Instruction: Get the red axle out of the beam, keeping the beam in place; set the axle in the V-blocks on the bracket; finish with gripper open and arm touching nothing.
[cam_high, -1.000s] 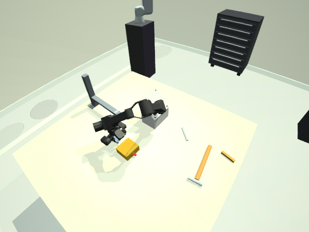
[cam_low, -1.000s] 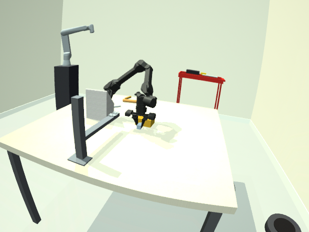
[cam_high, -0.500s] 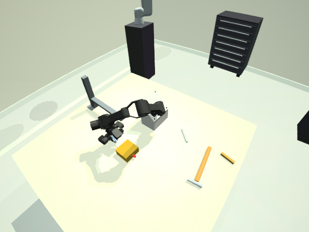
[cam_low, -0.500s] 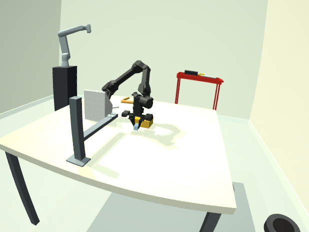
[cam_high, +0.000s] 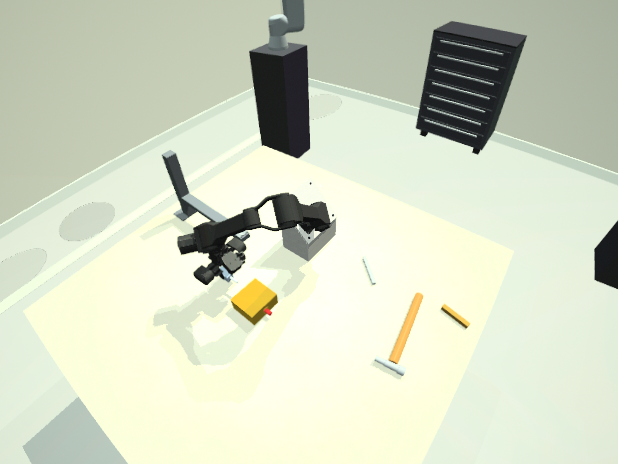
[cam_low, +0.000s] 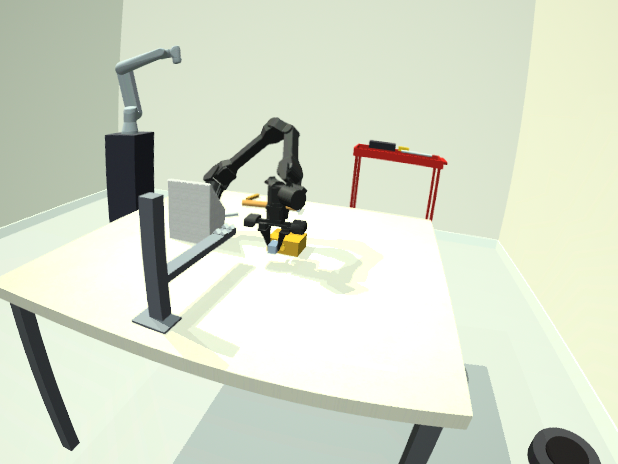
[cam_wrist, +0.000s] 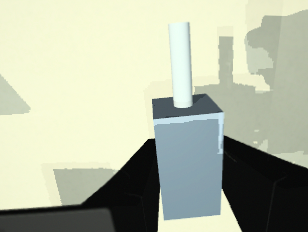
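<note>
The yellow beam lies 20 mm ahead of my gripper tip, 130 mm to the left of it and 20 mm below it. Also, from my gripper tip: orange bar (280 mm behind, 710 mm to the left, 40 mm below); then pale cube (20 mm to the left, 10 mm above); then white rod (300 mm behind, 390 mm to the left, 40 mm below).
</note>
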